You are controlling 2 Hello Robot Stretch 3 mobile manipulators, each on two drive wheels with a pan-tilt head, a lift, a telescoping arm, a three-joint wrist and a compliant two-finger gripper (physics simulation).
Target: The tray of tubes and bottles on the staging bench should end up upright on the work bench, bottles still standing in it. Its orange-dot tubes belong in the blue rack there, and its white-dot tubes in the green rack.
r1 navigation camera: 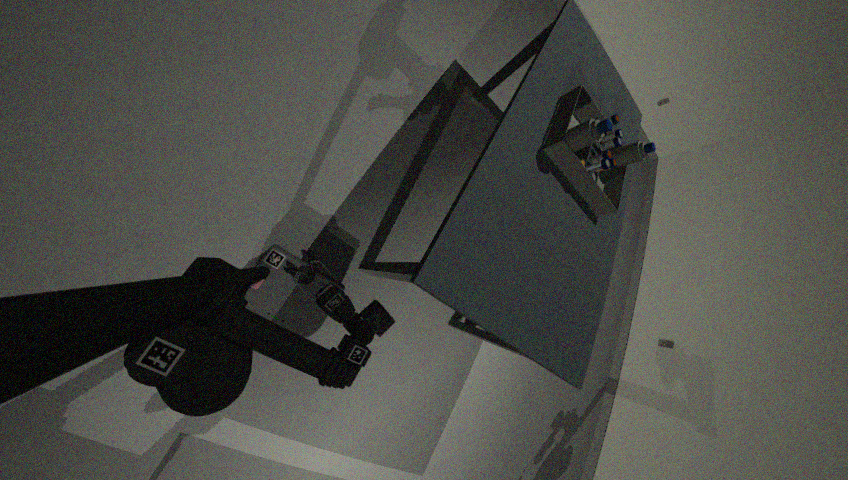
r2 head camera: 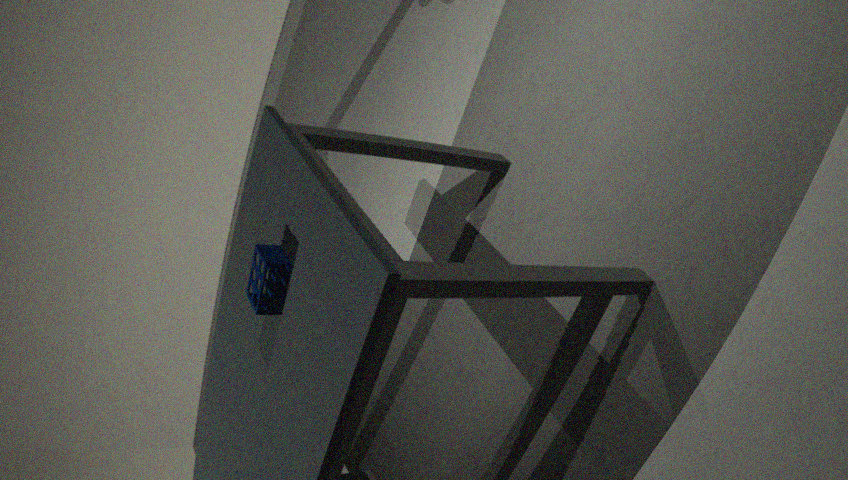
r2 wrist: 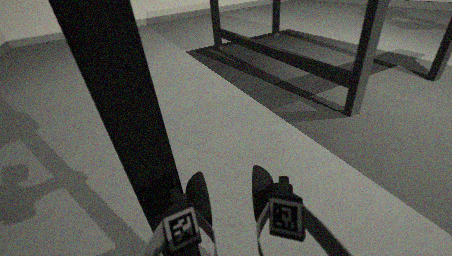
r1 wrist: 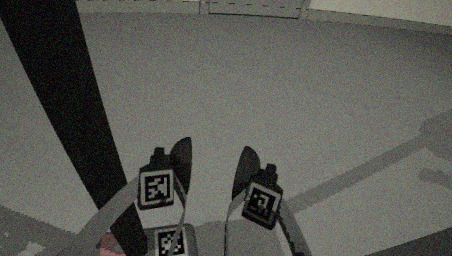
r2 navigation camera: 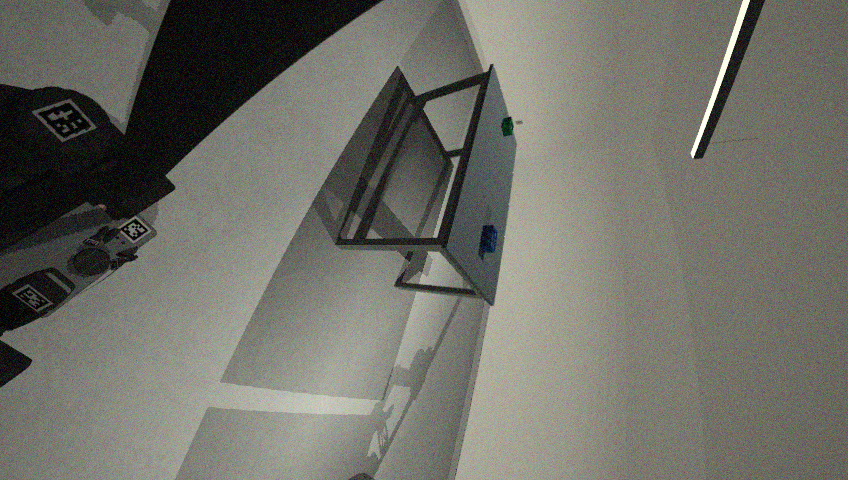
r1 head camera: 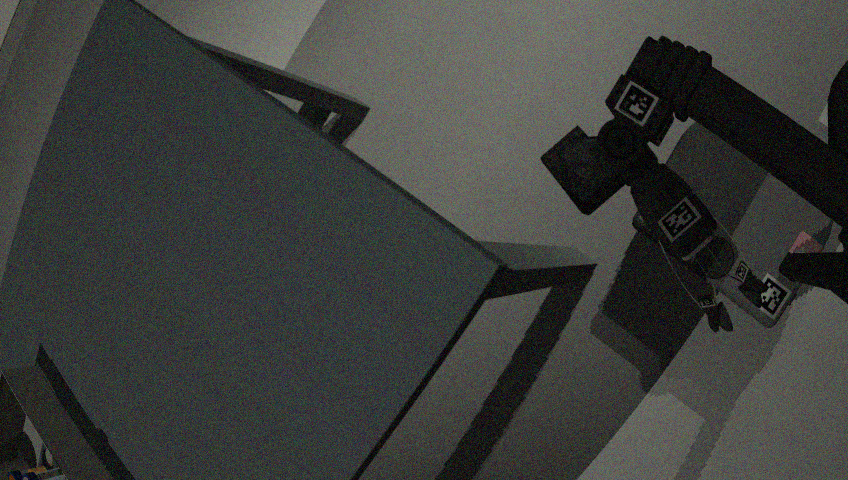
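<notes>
The grey tray stands upright on the staging bench, with two grey, blue-capped bottles standing in it. Tubes show between them, some with orange dots; white dots are too small to tell. The blue rack and green rack stand apart on the work bench. The r1 gripper is open and empty, over its own base, off the staging bench. The r2 gripper is open and empty, away from the work bench.
The staging bench's dark leg frame stands beside r1. The work bench's leg frame reaches the floor ahead of r2. The black masts stand close to the grippers. A ceiling lamp hangs high.
</notes>
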